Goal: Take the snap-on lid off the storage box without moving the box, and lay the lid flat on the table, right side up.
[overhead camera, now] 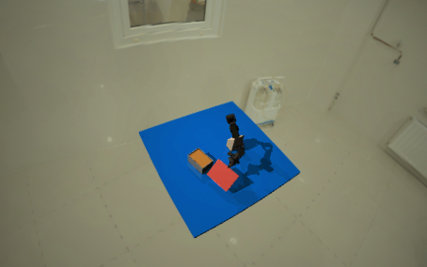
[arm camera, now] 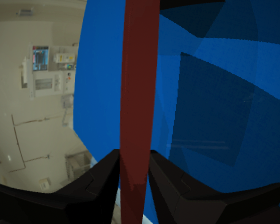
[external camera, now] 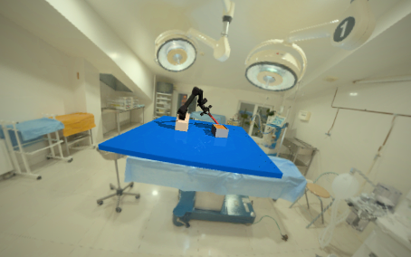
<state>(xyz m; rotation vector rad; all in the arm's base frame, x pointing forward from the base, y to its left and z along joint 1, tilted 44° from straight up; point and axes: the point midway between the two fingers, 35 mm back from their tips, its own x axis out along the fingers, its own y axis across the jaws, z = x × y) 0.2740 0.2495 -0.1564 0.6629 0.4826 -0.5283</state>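
The lid lies 60 mm ahead of my gripper tip, 20 mm to the left of it and 50 mm below it. From my gripper tip the other things lie so: storage box: 140 mm ahead, 250 mm to the right, 120 mm below.
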